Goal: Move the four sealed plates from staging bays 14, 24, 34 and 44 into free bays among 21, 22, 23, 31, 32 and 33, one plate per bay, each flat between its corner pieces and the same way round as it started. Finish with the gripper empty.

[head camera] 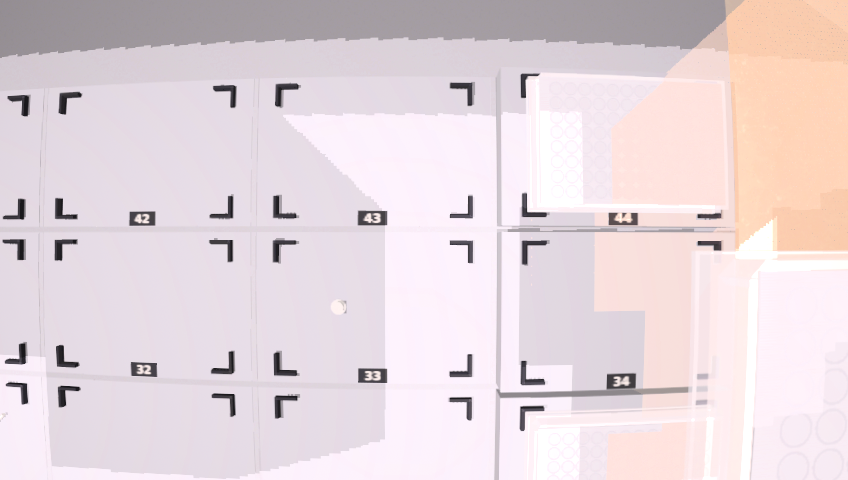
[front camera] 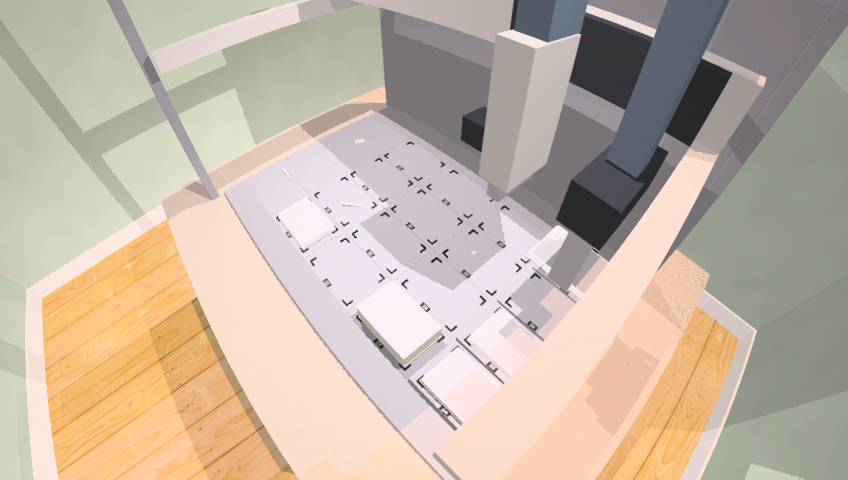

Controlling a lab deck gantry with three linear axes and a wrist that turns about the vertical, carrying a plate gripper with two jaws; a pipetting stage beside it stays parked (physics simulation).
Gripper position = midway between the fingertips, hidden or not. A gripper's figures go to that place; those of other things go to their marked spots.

Scene:
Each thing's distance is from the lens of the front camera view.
my gripper (front camera: pixel 573 264): 0.55 m
tall pale block (front camera: pixel 406 330): 0.58 m

